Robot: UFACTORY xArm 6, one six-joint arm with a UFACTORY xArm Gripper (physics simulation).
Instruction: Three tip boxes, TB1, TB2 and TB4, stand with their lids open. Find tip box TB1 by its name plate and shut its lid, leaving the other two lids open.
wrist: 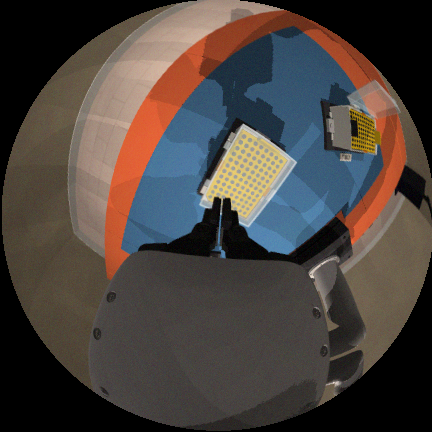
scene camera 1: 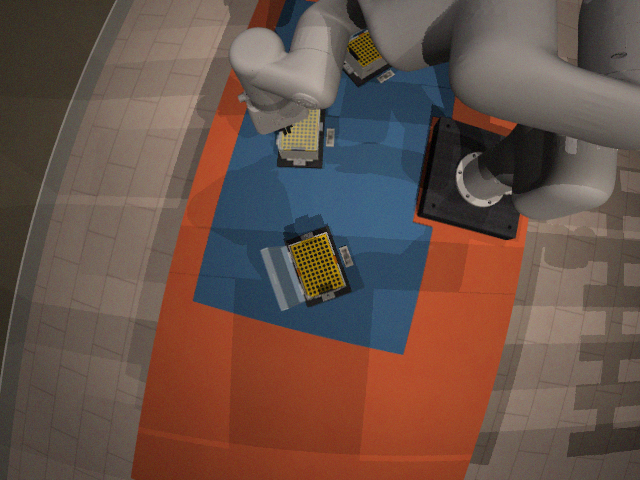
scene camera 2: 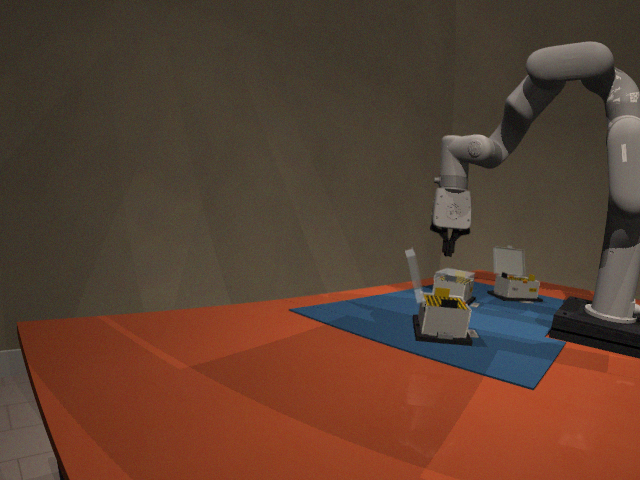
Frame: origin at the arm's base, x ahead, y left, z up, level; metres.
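Where they show: gripper, fingertip midpoint: [wrist: 220,209] [scene camera 1: 285,128] [scene camera 2: 447,255]; arm's base, link origin: [wrist: 323,265] [scene camera 1: 480,179] [scene camera 2: 609,315].
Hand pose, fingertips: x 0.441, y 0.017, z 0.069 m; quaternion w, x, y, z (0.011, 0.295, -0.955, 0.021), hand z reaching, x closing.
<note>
Each offset is from my fingertips to the top centre of the thing. "spot": to the spot under its first point. Level surfaces: height alone.
The middle tip box @[dy -0.036, dx -0.029, dz -0.042 m] [scene camera 1: 299,153] [scene camera 2: 451,290] has its clear lid @[spot: dy -0.018, dx -0.037, dz -0.042 m] [scene camera 1: 306,131] [scene camera 2: 454,275] [wrist: 252,170] down over the yellow rack; whether it is fully seated cannot be told. Its name plate @[spot: dy -0.045, dx -0.084, dz -0.118 m] [scene camera 1: 330,137] is too blurred to read. The near tip box @[dy +0.249, dx -0.136, dz -0.054 m] [scene camera 1: 316,266] [scene camera 2: 444,319] has its lid @[dy +0.292, dx -0.070, dz +0.034 m] [scene camera 1: 283,277] [scene camera 2: 413,273] standing open. The far tip box @[dy -0.281, dx -0.139, dz -0.054 m] [scene camera 1: 366,51] [scene camera 2: 516,287] [wrist: 341,127] has its lid @[spot: dy -0.341, dx -0.077, dz -0.014 m] [scene camera 2: 509,260] [wrist: 375,98] open. Their plates are also unreadable. My gripper [scene camera 1: 285,129] [scene camera 2: 448,254] [wrist: 220,209] is shut and empty, above the middle box's lid, with a gap in scene camera 2.
The boxes stand on a blue mat @[dz -0.120 m] [scene camera 1: 361,196] [scene camera 2: 506,356] on the orange table @[dz -0.123 m] [scene camera 1: 299,403] [scene camera 2: 258,382]. The black robot base [scene camera 1: 439,201] [scene camera 2: 573,330] is right of the mat. The arm covers part of the far box in scene camera 1.
</note>
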